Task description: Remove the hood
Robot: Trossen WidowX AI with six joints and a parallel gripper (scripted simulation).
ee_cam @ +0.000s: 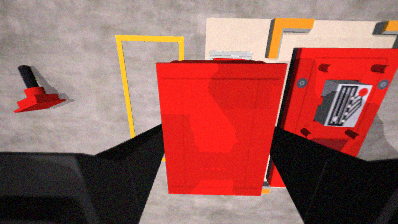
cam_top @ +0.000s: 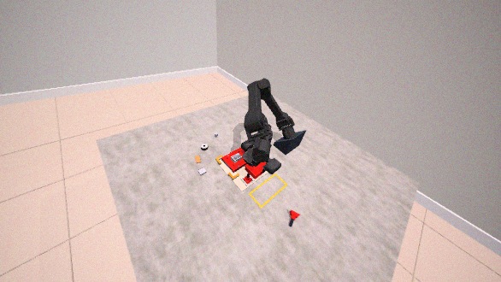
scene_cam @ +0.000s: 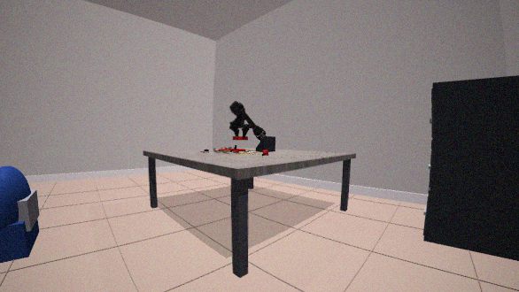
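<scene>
My gripper tip is now 3 cm short of the holder, 2 cm to the left of it and 8 cm above it. The rest, counted from my gripper tip: wheel: 13 cm ahead, 32 cm to the right, 10 cm below; red hood: 1 cm above.
</scene>
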